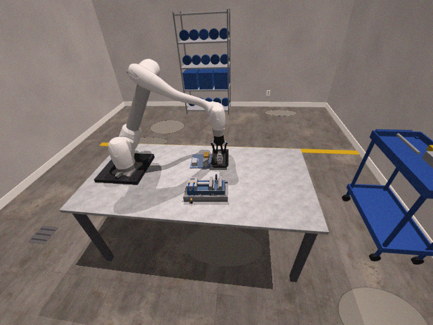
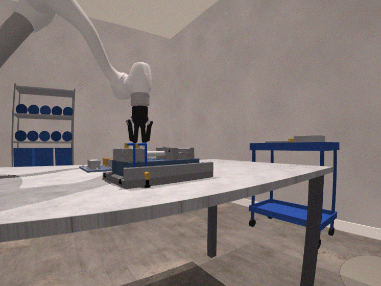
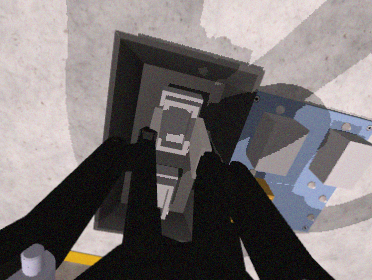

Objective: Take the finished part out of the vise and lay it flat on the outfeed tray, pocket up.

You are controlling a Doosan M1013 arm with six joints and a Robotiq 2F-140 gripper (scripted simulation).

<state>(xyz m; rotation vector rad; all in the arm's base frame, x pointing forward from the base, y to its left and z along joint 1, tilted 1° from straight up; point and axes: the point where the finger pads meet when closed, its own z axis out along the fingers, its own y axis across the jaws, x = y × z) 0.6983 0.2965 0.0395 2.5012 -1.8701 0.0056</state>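
Right now the grey block is 12 cm behind my hand, 6 cm below it and 3 cm to the right of it. The rest, counted from my hand: blue fixture plate: 17 cm behind, 8 cm below; then yellow block: 14 cm behind, 6 cm to the left, 6 cm below.
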